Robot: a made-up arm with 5 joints.
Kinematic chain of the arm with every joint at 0, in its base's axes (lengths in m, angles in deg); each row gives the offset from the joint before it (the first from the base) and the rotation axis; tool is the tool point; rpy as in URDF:
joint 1: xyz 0.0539 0 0.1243 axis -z
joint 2: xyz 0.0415 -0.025 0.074 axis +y
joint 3: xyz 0.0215 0 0.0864 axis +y
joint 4: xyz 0.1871 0 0.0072 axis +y
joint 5: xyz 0.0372 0.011 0 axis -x
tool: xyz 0 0 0 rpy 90 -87.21 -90
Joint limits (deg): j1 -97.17..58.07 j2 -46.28..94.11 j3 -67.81..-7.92 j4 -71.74..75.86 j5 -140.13..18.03
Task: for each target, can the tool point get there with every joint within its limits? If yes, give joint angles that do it. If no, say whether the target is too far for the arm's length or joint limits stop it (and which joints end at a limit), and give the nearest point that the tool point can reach.
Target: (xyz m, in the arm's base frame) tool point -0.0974 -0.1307 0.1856
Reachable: no: joint limits stop it (at a limit: joint 2, joint 3, joint 4) | nearest point -0.0421 -0.0829 0.4376 | short by 0.262 m
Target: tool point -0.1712 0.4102 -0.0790
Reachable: no: too far | nearest point 0.0303 0.3001 0.0296 | short by 0.254 m
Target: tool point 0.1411 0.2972 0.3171
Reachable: yes | joints -76.24 29.10 -48.85 45.58 -30.52
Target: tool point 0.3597 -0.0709 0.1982
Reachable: yes | joints 10.50 39.69 -31.83 59.86 -23.85
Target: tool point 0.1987 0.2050 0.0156
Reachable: yes | joints -57.97 74.70 -20.31 27.39 -28.51
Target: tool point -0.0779 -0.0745 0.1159
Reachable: no: joint limits stop it (at a limit: joint 1, joint 2, joint 3, joint 4) | nearest point 0.1004 -0.1011 -0.0270 | short by 0.230 m
